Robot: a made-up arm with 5 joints.
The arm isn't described. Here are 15 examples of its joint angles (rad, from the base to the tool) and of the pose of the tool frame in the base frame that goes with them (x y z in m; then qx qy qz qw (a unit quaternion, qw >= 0)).
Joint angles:
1: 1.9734 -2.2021 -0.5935 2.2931 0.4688
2: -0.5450 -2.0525 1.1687 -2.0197 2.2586
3: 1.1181 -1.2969 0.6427 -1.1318 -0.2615
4: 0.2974 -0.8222 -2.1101 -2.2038 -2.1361
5: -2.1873 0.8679 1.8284 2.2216 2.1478
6: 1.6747 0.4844 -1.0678 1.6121 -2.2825
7: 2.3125 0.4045 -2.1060 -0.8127 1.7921
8: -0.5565 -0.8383 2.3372 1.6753 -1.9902
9: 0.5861 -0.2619 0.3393 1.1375 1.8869
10: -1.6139 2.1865 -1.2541 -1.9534 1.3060
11: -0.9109 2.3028 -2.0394 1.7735 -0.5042
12: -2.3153 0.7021 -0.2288 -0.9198 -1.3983
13: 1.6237 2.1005 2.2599 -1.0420 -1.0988
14: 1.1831 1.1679 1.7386 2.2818 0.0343
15: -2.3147 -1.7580 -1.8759 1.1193 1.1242
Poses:
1: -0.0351 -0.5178 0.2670 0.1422 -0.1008 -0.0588 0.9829
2: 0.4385 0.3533 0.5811 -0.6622 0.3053 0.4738 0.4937
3: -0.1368 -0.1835 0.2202 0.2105 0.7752 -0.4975 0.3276
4: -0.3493 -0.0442 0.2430 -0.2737 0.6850 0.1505 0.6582
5: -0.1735 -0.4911 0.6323 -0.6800 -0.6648 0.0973 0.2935
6: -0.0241 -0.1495 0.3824 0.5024 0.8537 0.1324 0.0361
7: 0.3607 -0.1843 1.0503 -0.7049 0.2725 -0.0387 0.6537
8: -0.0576 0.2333 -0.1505 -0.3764 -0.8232 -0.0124 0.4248
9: 0.4054 -0.1355 0.4249 -0.4082 -0.1980 0.5179 0.7252
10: 0.0074 0.0314 -0.6690 0.0301 0.6919 0.7067 0.1447
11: -0.3533 0.0948 -0.3600 0.8648 -0.4157 -0.2428 0.1428
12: 0.0678 -0.2396 0.0908 -0.2606 0.9246 -0.2693 0.0679
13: 0.3585 -0.1695 0.2143 -0.9585 -0.0830 -0.1199 0.2451
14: -0.3510 -0.6999 -0.1815 0.5297 0.8271 0.0344 0.1847
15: 0.6782 0.1498 -0.5065 -0.4826 0.7189 0.4854 0.1211
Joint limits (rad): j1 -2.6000..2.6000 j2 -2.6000..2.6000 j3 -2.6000..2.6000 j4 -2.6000..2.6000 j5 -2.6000..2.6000
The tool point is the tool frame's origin. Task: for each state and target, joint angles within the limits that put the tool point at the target. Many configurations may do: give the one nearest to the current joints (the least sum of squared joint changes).
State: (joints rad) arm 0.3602 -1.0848 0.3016 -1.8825 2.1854
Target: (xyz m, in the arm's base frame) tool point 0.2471 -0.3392 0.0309
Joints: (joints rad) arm 0.4509 -1.3528 0.0090 -2.0586 2.5508
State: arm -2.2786 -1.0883 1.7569 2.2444 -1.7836
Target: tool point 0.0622 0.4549 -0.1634
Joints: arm -2.1012 -1.6574 2.3335 2.3440 -1.5955
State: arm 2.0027 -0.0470 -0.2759 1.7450 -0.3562
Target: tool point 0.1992 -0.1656 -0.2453
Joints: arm 1.9858 -0.1911 -0.3557 1.4799 -0.1574
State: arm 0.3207 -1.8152 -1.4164 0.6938 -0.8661
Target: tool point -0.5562 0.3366 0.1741
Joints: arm 0.4190 -2.2401 -1.9474 0.2640 -0.4148
